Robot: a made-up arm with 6 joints.
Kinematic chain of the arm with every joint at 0, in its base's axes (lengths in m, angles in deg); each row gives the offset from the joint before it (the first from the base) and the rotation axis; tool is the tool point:
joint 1: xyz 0 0 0.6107 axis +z
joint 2: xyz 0.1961 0 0 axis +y
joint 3: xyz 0 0 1.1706 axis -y
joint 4: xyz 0 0 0.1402 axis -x
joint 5: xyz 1.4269 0 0 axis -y
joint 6: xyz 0.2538 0 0 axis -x
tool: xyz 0 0 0
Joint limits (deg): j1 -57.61..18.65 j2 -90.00..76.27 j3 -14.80..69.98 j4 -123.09..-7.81 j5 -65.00..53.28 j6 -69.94..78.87
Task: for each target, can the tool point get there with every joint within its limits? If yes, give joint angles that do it. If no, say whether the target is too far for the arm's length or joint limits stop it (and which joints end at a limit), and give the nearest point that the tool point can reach.
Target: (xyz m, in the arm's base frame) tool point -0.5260 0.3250 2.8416
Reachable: yes | joints -21.47 -60.18 17.30 -95.80 -25.82 -49.93
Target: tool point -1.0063 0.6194 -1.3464
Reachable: no: joint limits stop it (at a limit: joint 1, joint 2, joint 3, joint 5) | nearest point 1.1395 0.4777 -0.6440 | short by 2.262 m
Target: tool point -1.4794 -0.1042 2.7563
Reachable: yes | joints -0.46 -56.39 51.05 -55.92 33.53 -20.47
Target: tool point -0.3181 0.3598 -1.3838
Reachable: no: joint limits stop it (at a limit: joint 1, joint 2, joint 3) | nearest point 1.1441 0.4489 -0.6539 | short by 1.637 m
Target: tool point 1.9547 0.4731 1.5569
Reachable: yes | joints 7.93 11.21 -2.35 -99.49 -52.61 60.48
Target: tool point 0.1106 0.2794 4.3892
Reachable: no: too far | nearest point 0.1666 0.1149 3.4419 | short by 0.963 m
